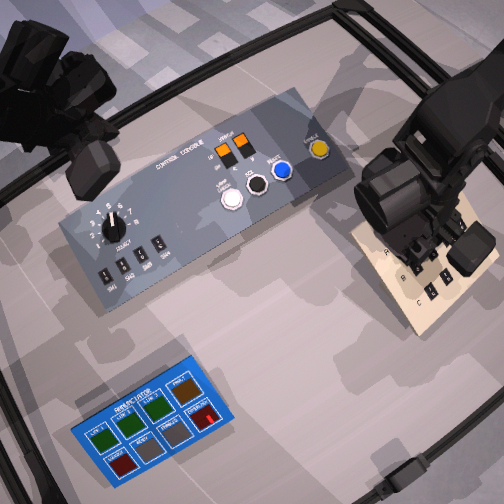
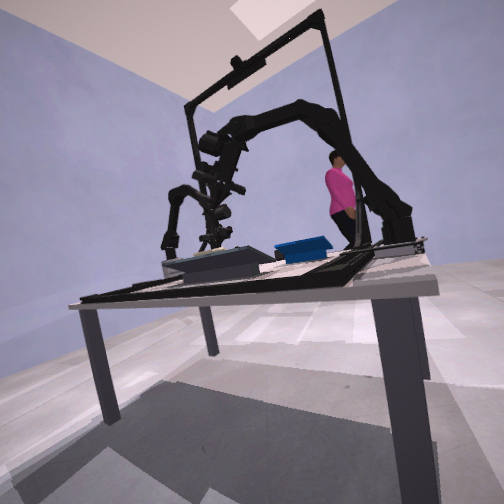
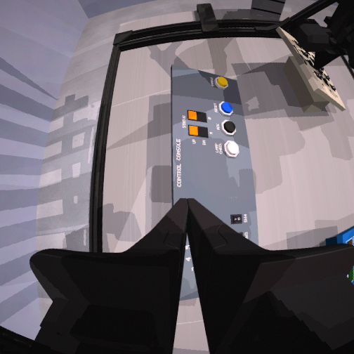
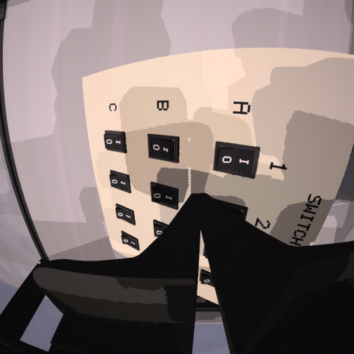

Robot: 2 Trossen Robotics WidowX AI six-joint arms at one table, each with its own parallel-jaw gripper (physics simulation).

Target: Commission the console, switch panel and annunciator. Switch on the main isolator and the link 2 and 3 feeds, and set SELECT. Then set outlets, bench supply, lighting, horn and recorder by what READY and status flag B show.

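Note:
The grey control console [image 1: 175, 200] [image 2: 215, 262] [image 3: 200, 185] has its SELECT dial [image 1: 114, 229] pointing near 5. Both status flags show orange on the UP side, flag A [image 1: 223, 150] [image 3: 193, 130] and flag B [image 1: 240, 140] [image 3: 192, 115]. The blue annunciator [image 1: 209, 392] [image 2: 305, 250] has dark green line tiles, grey READY [image 1: 148, 449] and a red bar in the dark INTERLOCK tile [image 1: 204, 417]. My left gripper [image 1: 117, 133] [image 3: 186, 204] is shut and empty, above the console's far left side. My right gripper [image 1: 416, 267] [image 4: 197, 199] is shut and empty over the cream switch panel [image 1: 370, 240] [image 4: 200, 70], hiding some rockers.
The console carries a white lamp check button [image 1: 232, 199], a black button [image 1: 257, 184], a blue reset button [image 1: 282, 170] and a yellow button [image 1: 319, 149]. Black frame rails [image 1: 225, 62] edge the table. A person in pink [image 2: 340, 192] stands behind the table.

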